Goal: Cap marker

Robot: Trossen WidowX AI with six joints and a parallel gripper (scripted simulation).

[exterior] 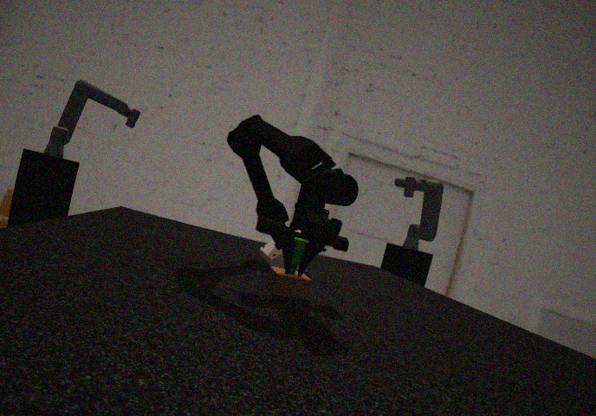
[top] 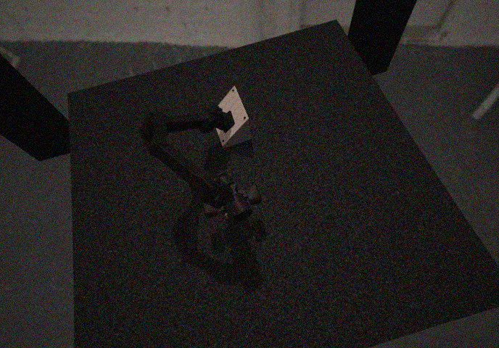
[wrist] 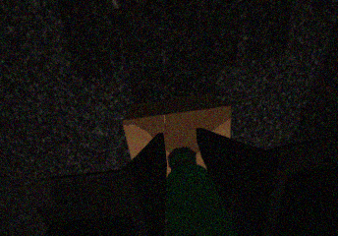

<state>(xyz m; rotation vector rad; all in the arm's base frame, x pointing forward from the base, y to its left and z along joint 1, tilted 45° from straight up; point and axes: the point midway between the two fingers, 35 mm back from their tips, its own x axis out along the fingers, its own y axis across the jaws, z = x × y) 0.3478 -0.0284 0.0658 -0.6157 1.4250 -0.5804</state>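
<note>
My gripper tip is now 2 cm past the dark marker and 4 cm below it. Also, from my gripper tip: holder block (2 cm behind, 2 cm below); green cap (2 cm behind, 5 cm above).
</note>
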